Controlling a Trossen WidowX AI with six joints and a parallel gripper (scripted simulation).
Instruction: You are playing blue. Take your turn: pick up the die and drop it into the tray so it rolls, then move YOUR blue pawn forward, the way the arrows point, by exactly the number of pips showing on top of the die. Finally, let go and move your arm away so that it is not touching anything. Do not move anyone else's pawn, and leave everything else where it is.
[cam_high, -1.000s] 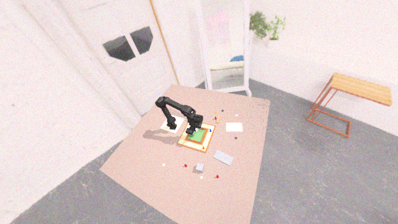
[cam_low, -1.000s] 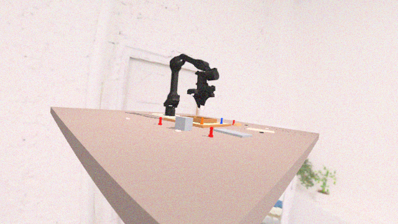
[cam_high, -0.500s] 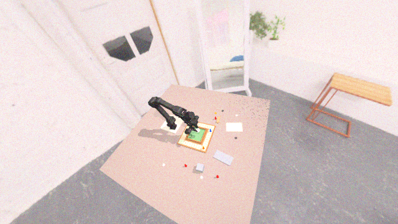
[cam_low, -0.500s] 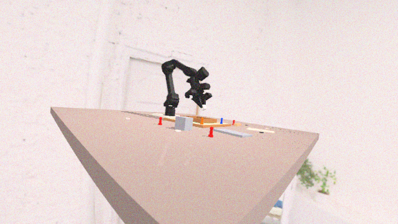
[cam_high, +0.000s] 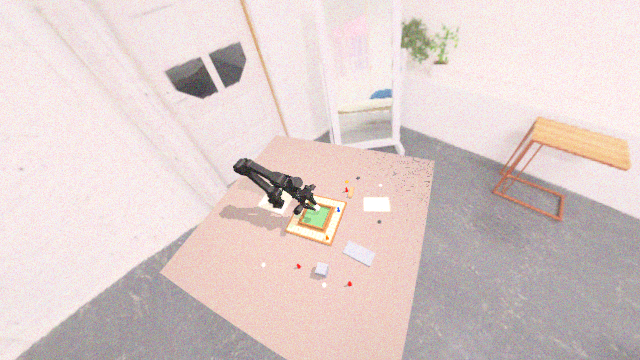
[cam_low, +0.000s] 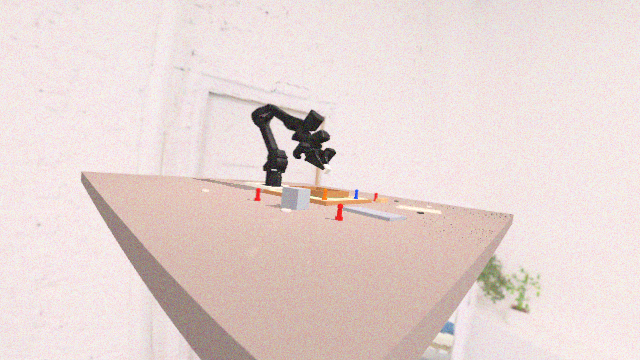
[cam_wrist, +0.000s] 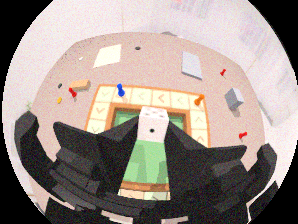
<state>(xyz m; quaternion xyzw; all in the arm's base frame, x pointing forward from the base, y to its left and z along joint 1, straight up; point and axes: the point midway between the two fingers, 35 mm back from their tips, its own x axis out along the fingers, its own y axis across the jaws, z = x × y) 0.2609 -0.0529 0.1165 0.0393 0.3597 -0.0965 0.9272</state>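
My gripper tip is now right at the white die. Also, from my gripper tip: blue pawn: 100 mm ahead, 80 mm below, 50 mm to the left; green tray: 100 mm below, 20 mm behind; orange pawn: 130 mm to the right, 80 mm below, 70 mm ahead.
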